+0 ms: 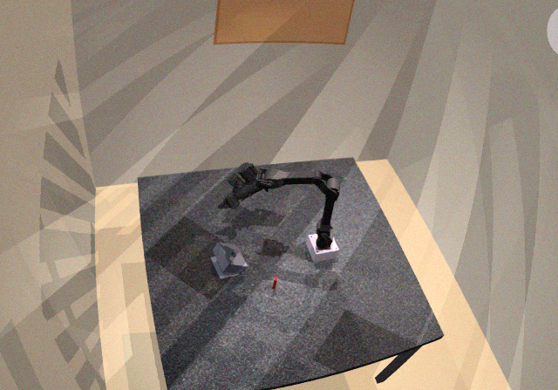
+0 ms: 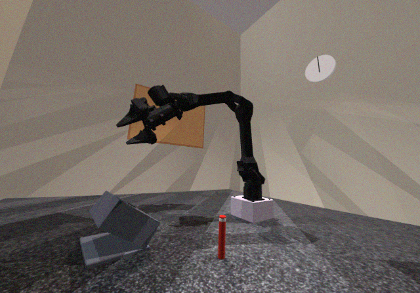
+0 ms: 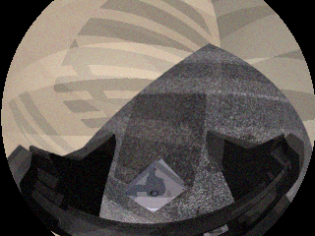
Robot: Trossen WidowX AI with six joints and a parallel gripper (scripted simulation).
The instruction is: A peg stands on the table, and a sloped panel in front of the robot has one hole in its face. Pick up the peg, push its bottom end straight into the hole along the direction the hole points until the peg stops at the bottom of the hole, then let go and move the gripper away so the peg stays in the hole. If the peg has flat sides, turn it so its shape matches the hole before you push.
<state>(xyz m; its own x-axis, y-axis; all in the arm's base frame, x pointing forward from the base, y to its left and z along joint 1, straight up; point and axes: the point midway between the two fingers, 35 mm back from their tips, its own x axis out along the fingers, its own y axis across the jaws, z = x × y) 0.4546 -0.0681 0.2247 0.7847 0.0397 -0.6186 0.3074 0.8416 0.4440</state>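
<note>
The red round peg lies 230 mm behind my gripper tip, 260 mm to the left of it and 210 mm below it. Round my gripper tip: grey sloped panel 40 mm behind, 130 mm to the left, 210 mm below.
</note>
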